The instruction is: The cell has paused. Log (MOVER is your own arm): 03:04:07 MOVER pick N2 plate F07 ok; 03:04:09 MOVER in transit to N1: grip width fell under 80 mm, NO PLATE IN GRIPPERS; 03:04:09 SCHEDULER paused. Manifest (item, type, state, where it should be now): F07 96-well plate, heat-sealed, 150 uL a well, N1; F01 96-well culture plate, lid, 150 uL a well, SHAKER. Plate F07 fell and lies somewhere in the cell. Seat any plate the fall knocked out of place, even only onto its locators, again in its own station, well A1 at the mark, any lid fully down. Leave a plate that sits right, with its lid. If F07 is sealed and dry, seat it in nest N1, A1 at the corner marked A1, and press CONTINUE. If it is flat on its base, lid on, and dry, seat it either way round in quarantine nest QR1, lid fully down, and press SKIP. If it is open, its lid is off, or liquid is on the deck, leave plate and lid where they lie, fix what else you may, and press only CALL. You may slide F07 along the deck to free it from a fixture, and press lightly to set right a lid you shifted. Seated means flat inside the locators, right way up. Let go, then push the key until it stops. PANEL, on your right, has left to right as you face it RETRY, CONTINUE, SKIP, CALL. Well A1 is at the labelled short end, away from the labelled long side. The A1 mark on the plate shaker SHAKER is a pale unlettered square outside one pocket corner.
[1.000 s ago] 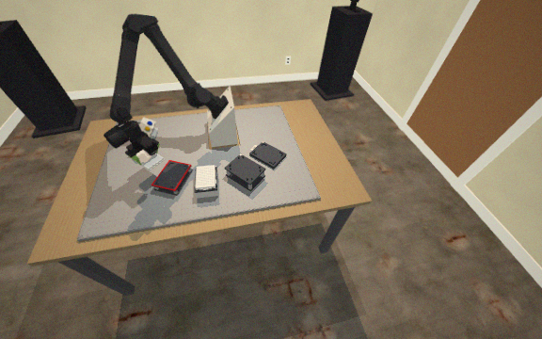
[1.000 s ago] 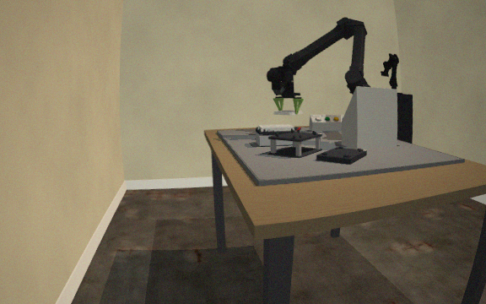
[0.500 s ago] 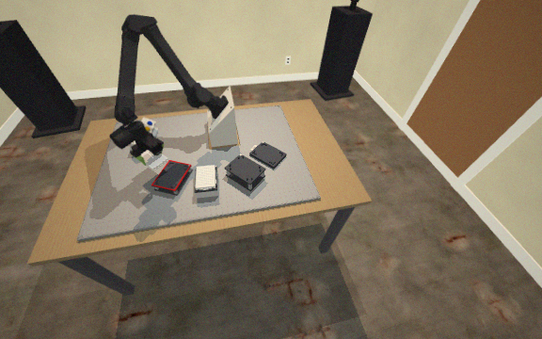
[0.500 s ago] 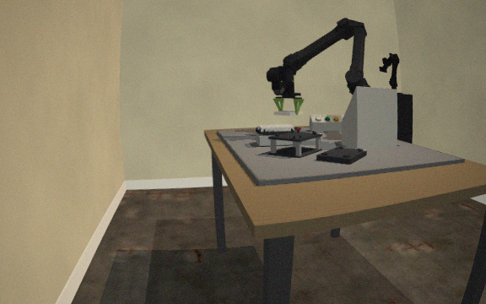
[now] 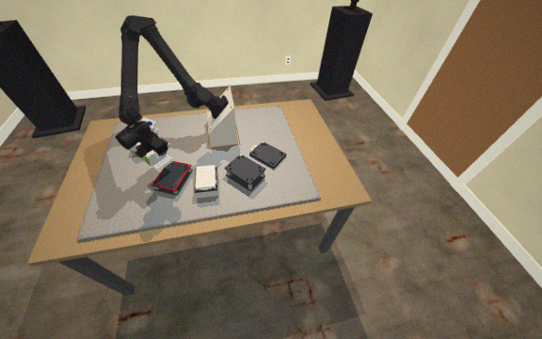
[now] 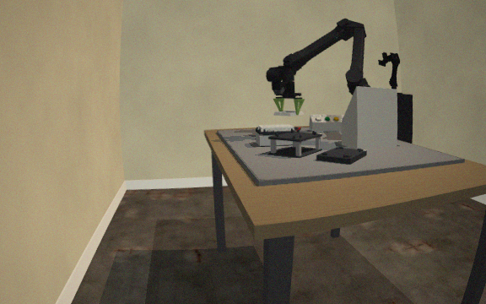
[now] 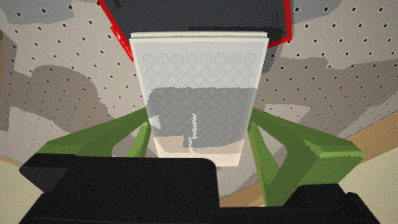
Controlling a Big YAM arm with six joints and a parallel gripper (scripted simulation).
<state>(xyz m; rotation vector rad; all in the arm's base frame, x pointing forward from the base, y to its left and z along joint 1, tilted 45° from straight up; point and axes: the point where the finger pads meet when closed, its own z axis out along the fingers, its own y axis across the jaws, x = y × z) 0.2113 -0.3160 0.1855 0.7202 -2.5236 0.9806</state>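
Now: the red-framed nest 70 mm below my hand, 60 mm ahead of it and 50 mm to the left of it. From my hand the other things lie so: green continue key 250 mm behind, 70 mm to the right, 40 mm below; then white plate right at my hand; then white retry key 200 mm behind, 80 mm to the right, 40 mm below.
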